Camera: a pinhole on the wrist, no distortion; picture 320 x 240 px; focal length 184.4 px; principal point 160.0 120.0 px. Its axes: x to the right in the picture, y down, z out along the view. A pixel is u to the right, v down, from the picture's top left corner.
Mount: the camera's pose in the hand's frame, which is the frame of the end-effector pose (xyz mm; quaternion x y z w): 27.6 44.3 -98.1 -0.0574 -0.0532 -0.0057 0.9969
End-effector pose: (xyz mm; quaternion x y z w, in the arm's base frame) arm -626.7 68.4 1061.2 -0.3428 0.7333 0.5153 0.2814
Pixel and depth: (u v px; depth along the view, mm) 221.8 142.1 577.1
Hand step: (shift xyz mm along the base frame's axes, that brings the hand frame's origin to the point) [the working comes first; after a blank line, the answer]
In the camera's frame: 193.4 69.2 577.1

-209.8 467.5 -172.9
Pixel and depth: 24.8 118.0 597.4
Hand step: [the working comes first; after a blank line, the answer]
In the camera's frame: -438.0 -6.5 597.4

225.9 548.8 283.6
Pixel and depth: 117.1 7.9 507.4
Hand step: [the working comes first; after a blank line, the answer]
In the camera's frame: -118.0 -308.5 507.4

276.5 387.9 -132.6
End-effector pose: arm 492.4 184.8 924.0 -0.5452 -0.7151 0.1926 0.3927
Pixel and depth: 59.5 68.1 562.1
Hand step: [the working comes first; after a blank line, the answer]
In the camera's frame: -306.4 -158.2 562.1

-337.8 -263.5 -359.6
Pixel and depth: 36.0 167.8 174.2
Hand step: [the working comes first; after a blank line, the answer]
In the camera's frame: -117.1 45.2 174.2

35.9 -54.1 -149.5
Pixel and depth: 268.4 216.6 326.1
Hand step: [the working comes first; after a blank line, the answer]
In the camera's frame: 191.7 170.8 326.1

-34.3 291.3 -249.5
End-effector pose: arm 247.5 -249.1 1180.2 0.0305 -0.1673 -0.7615 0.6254
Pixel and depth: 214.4 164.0 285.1
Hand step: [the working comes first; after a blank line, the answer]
In the camera's frame: 84.1 68.0 285.1

70.9 -62.6 229.7
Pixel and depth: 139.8 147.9 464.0
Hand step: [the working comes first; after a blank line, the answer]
In the camera's frame: -50.8 70.2 464.0

84.6 116.0 364.4
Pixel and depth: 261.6 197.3 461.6
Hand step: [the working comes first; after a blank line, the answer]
In the camera's frame: 254.3 193.5 461.6

128.1 -194.4 464.7
